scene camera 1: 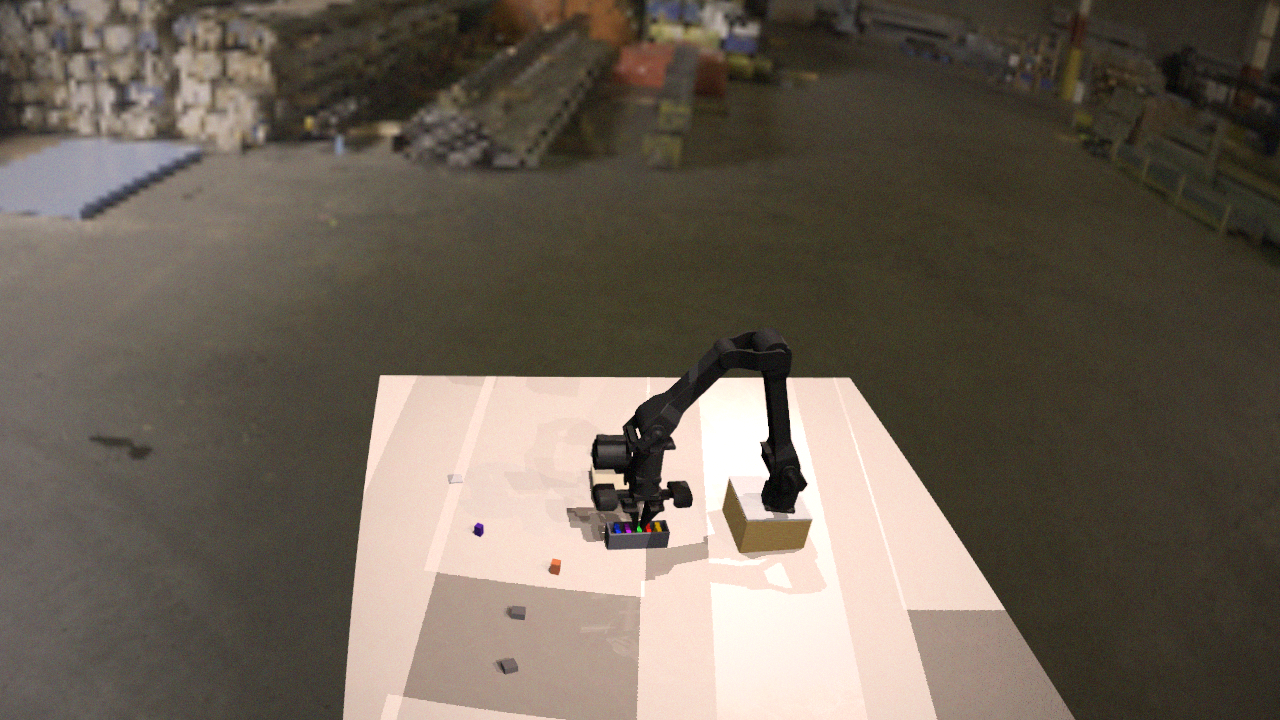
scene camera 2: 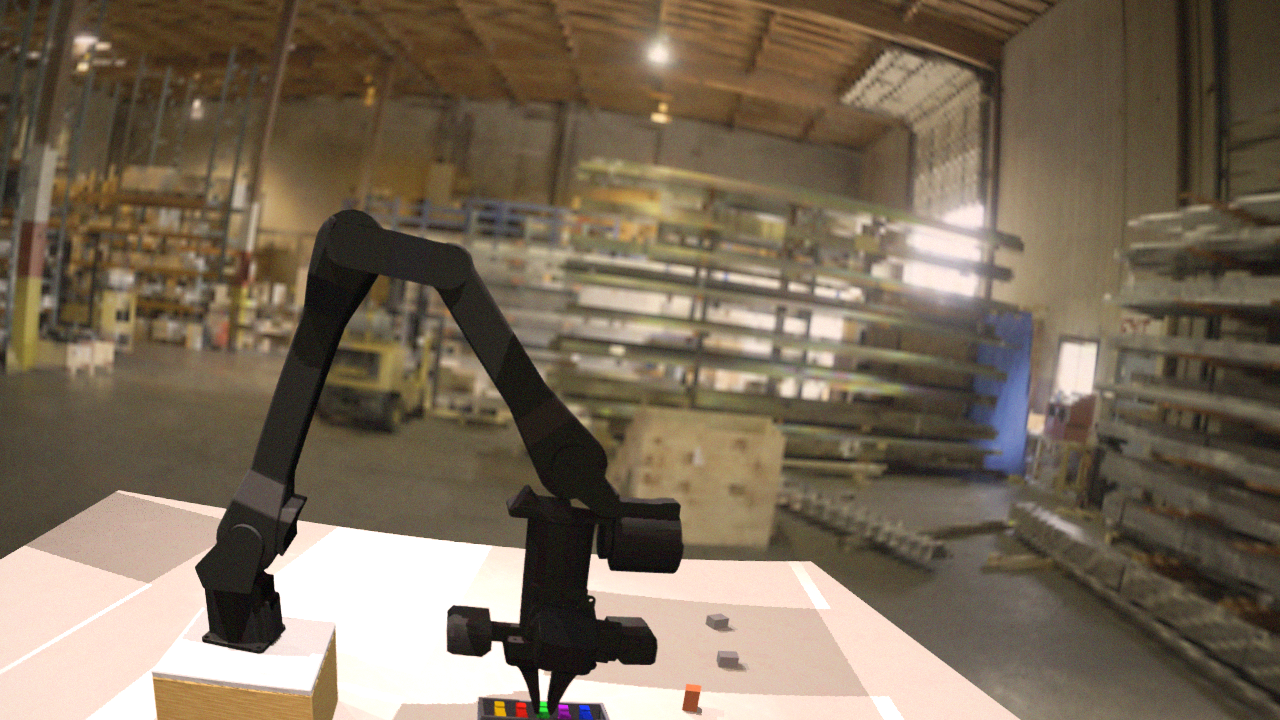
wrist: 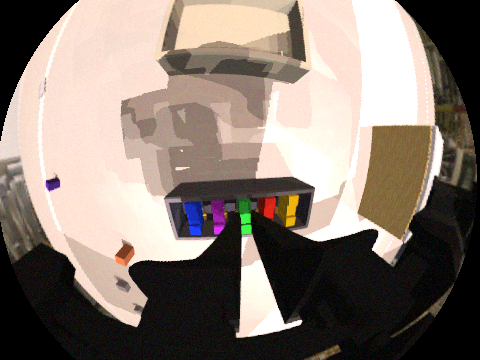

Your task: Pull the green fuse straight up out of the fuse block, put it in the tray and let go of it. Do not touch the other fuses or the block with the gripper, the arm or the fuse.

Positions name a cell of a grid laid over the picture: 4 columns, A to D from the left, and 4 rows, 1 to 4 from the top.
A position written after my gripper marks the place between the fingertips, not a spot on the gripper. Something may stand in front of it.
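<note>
There is a beige tray (wrist: C1) in view here. My own gripper (scene camera 1: B3) is in view as well, and the wrist view (wrist: C3) shows that gripper too.
</note>
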